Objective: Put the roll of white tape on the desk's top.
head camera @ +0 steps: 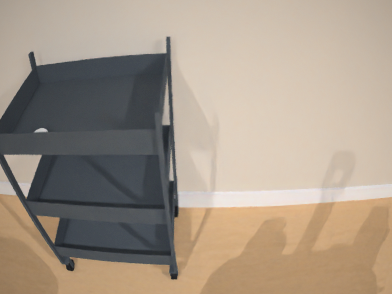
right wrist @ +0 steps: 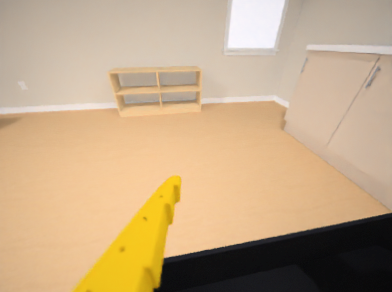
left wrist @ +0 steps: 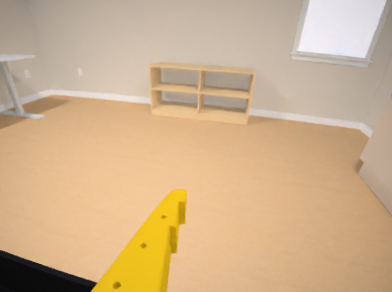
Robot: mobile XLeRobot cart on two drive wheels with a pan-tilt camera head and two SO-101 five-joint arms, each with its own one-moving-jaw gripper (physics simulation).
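Places are measured from the left arm's base along level axes (x left, y back, z up), in millimetres.
Pixels of known places: left end effector, tool point: (left wrist: 186, 202); right end effector, tool point: (right wrist: 180, 185).
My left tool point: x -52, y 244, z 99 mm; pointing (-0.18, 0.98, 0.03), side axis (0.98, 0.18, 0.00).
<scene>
Behind a point stands the place of what it marks.
A small white rounded thing (head camera: 41, 130) @(y -629, x 225, z -90 mm), which looks like the top of the roll of white tape, shows in the head camera view in the cart's top tray, at the left behind the front wall; the rest of it is hidden. The white desk (left wrist: 16, 58) @(y 1865, x -2270, z -69 mm) shows in part at the left edge of the left wrist view, far off. My left gripper (left wrist: 179, 200) shows one notched yellow jaw over the floor and is fully open and empty. My right gripper (right wrist: 175, 186) also shows one notched jaw, fully open and empty. Both are far from the desk.
A dark three-tier cart (head camera: 85, 143) @(y -570, x 80, z -81 mm) stands near the wall, left in the head camera view. A low wooden shelf (left wrist: 201, 67) @(y 2526, x -418, z -165 mm) (right wrist: 155, 69) @(y 2544, x -437, z -165 mm) stands against the far wall. A pale cabinet (right wrist: 330, 95) @(y 1266, x 1062, z -218 mm) stands at the right in the right wrist view.
</scene>
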